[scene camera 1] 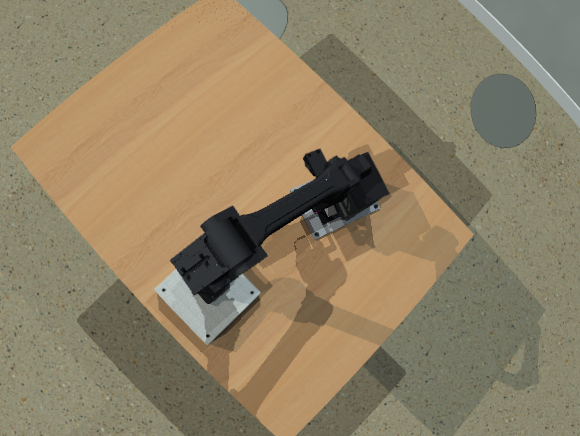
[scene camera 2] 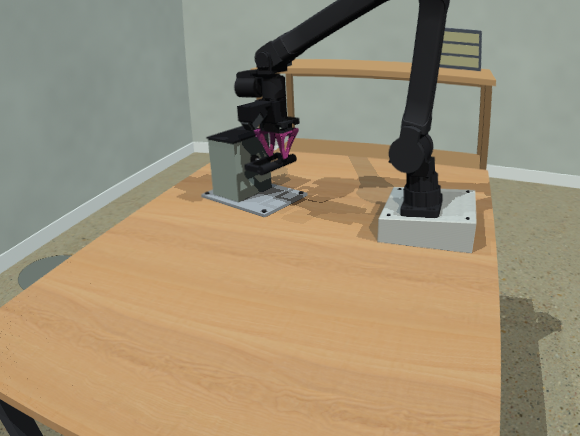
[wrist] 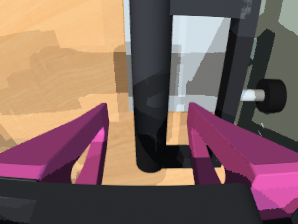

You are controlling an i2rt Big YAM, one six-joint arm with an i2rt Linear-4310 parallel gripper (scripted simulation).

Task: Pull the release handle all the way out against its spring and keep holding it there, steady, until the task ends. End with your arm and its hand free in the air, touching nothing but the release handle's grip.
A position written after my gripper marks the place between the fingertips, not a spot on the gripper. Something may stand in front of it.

In view: my gripper (scene camera 2: 277,157).
My gripper is seen too in the wrist view (wrist: 147,112).
